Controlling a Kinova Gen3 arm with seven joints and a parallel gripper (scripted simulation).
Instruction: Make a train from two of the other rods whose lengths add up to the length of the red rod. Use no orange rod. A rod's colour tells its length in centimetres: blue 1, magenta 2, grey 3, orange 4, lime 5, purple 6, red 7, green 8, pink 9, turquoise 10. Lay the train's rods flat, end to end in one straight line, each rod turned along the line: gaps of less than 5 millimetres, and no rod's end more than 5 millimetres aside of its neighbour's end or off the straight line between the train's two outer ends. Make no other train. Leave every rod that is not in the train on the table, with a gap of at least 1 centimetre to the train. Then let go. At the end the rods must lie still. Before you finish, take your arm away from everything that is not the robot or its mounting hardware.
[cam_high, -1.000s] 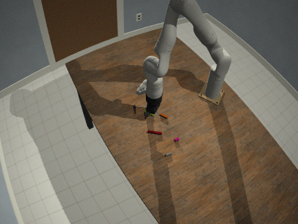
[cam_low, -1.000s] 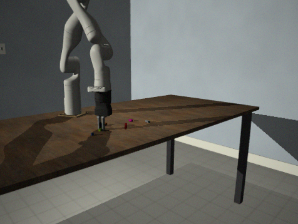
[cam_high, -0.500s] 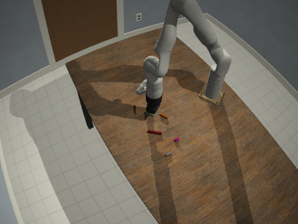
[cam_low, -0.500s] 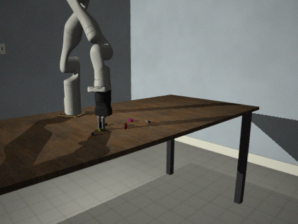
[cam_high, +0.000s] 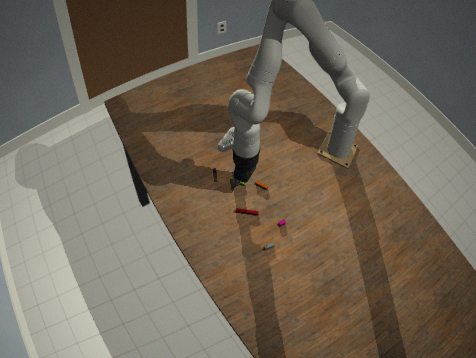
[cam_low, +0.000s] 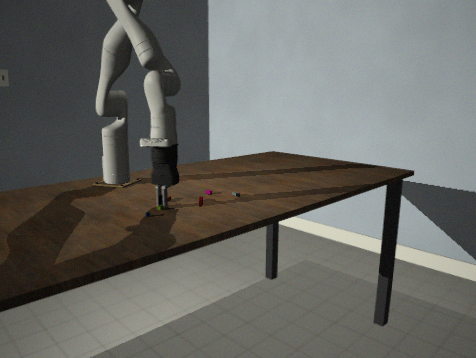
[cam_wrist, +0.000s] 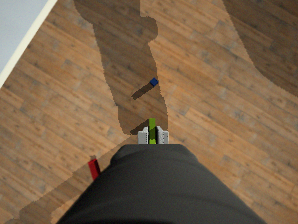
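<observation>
Right now the magenta rod is 210 mm to the left of my hand and 10 mm below it. The rest, counted from my hand: lime rod (10 mm below); then orange rod (60 mm to the left, 50 mm behind, 10 mm below); then small blue rod (80 mm to the right, 30 mm ahead, 10 mm below).
</observation>
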